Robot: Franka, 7 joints.
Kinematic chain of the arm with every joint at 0, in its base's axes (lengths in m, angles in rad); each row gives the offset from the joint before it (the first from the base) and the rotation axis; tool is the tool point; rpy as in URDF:
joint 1: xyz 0 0 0.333 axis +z
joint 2: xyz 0 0 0 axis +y
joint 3: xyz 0 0 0.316 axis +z
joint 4: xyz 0.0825 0 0 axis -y
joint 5: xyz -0.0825 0 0.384 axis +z
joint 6: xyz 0 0 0 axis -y
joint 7: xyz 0.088 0 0 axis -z
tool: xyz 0 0 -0.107 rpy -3.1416 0 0
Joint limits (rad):
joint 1: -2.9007..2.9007
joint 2: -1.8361..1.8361
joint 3: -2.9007..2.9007
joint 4: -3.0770..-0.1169
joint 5: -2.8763..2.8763
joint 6: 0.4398..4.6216
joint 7: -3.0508..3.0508
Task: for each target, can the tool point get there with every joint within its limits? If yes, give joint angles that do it. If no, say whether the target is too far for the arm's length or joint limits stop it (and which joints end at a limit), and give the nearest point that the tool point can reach.
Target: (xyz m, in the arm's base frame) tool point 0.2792 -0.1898 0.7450
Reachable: yes | joints 0.7236 -0.9256 -0.4458 -2.0303 -1.3774 1.1395 -1.2166
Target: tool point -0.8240 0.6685 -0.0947
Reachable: no: too far | nearest point -0.6179 0.5013 0.0123 | short by 0.286 m
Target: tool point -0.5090 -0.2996 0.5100
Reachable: yes | joints -1.5244 0.0820 -1.1148 -2.1586 -0.0368 3.2399 -2.2191
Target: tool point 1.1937 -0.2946 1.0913
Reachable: no: too far | nearest point 0.7089 -0.1750 0.7833 | short by 0.587 m
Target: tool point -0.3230 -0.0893 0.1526
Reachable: yes | joints 2.4195 0.8988 1.1884 -2.4840 -1.2739 0.9428 -2.0968
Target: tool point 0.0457 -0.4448 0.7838
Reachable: yes | joints -0.5980 -0.5658 -0.5673 -1.8412 -0.7007 2.1375 -1.3513
